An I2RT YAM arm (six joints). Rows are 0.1 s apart.
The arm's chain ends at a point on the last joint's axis. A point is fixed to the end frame.
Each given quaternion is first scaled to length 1.
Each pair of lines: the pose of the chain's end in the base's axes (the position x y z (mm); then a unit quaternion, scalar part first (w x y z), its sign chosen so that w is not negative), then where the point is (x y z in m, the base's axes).
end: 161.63 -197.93 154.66 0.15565 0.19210 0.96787 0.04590
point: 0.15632 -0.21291 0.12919
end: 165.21 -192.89 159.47 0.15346 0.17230 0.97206 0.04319
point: 0.16038 -0.20835 0.13419
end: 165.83 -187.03 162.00 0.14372 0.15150 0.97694 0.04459
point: 0.16121 -0.20271 0.13682
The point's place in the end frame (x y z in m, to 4 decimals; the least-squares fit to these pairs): 0.0061 -0.0195 0.0220
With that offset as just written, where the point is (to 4 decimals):
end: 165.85 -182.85 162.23 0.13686 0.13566 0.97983 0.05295
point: 0.1615 -0.1983 0.1369
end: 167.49 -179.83 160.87 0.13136 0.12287 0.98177 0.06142
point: 0.1634 -0.1951 0.1353
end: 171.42 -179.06 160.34 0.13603 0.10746 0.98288 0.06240
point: 0.1681 -0.1945 0.1348
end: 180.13 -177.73 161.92 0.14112 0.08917 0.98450 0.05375
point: 0.1776 -0.1939 0.1367
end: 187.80 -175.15 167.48 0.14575 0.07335 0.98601 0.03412
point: 0.1858 -0.1924 0.1430
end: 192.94 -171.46 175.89 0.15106 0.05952 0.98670 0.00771
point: 0.1915 -0.1901 0.1524
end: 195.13 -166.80 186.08 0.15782 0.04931 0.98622 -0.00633
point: 0.1943 -0.1862 0.1632
